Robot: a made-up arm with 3 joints.
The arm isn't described. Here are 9 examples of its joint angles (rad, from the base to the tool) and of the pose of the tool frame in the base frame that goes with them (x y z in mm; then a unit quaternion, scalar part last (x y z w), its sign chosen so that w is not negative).
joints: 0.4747 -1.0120 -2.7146
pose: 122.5 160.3 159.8 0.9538 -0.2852 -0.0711 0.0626
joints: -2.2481 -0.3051 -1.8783
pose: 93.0 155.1 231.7 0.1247 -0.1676 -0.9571 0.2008
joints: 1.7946 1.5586 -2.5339
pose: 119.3 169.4 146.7 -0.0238 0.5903 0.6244 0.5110
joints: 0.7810 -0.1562 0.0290
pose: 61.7 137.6 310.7 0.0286 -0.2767 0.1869 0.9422
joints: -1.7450 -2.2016 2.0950
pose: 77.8 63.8 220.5 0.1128 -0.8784 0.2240 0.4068
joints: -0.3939 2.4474 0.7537
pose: 57.1 164.4 338.3 -0.0259 -0.2802 0.8604 0.4249
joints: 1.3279 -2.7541 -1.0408
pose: 16.3 107.5 156.6 0.6862 -0.3344 -0.6069 0.2212
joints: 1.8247 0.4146 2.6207
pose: 52.9 170.0 104.2 0.5365 0.7870 0.2950 0.0759
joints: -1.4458 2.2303 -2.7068
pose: 80.1 206.4 202.5 -0.7378 -0.6106 0.2251 0.1791
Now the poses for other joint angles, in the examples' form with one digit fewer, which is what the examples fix.
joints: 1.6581 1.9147 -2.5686
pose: 120 161 141 -0.132 0.638 0.544 0.529
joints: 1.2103 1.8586 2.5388
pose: 68 78 110 0.257 0.883 -0.052 0.389
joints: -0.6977 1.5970 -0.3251
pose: 187 187 280 0.284 0.276 0.453 0.798
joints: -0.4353 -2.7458 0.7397
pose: 95 104 328 -0.180 0.377 -0.907 0.045
